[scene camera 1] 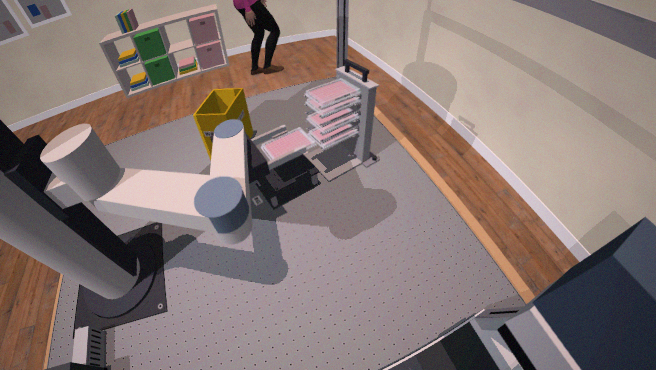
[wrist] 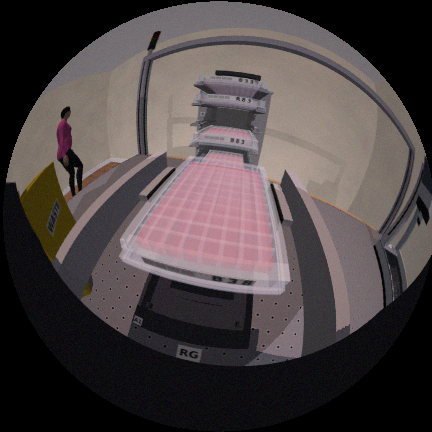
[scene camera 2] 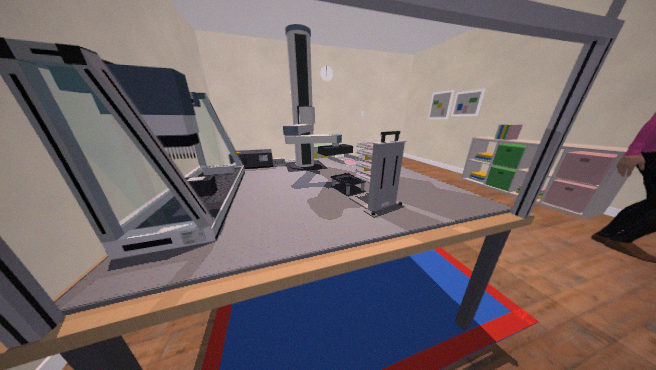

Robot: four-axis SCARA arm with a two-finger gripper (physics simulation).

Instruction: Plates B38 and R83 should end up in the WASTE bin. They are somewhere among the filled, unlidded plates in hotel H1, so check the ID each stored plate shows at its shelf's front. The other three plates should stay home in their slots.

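Frame: origin at the arm's base, x ahead, y left, z up, level; metres.
Where they show: gripper, fingertip midpoint: (scene camera 1: 295,137) (wrist: 222,167) (scene camera 2: 352,160); arm's base, origin of the base link: (scene camera 1: 122,277) (scene camera 2: 305,166).
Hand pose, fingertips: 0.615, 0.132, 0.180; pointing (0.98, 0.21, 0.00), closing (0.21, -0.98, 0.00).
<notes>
Each offset is from my fingertips to the top centre of the thing, as dx, dy, dz. "*": to the spot under its first point.
My gripper (scene camera 1: 286,144) (wrist: 222,167) is shut on plate B38 @[-0.023, -0.005, -0.007] (scene camera 1: 294,141) (wrist: 205,225), a level, pink-filled plate held apart from hotel H1 (scene camera 1: 367,122) (scene camera 2: 385,175) (wrist: 262,122). In the wrist view, plate B33 @[+0.127, +0.037, +0.099] (wrist: 227,86) is on the hotel's top shelf, plate R83 @[+0.127, +0.037, +0.071] (wrist: 225,102) just below it, and plate B83 @[+0.127, +0.037, +0.015] (wrist: 224,141) lower, under an open gap. Part of another pink plate shows below B83; its ID is hidden behind B38. The yellow WASTE bin @[-0.180, +0.261, +0.033] (scene camera 1: 203,125) (wrist: 40,210) stands left of the gripper in the wrist view, partly hidden by the arm in scene camera 1.
A black stand labelled RG @[-0.044, -0.003, -0.097] (scene camera 1: 295,182) (scene camera 2: 348,184) (wrist: 200,312) sits below the held plate, in front of the hotel. A dark blue and grey framed machine @[* +0.083, -0.625, +0.289] (scene camera 1: 607,300) (scene camera 2: 150,95) stands across the table. A person (scene camera 1: 262,35) (wrist: 65,140) stands beyond the table.
</notes>
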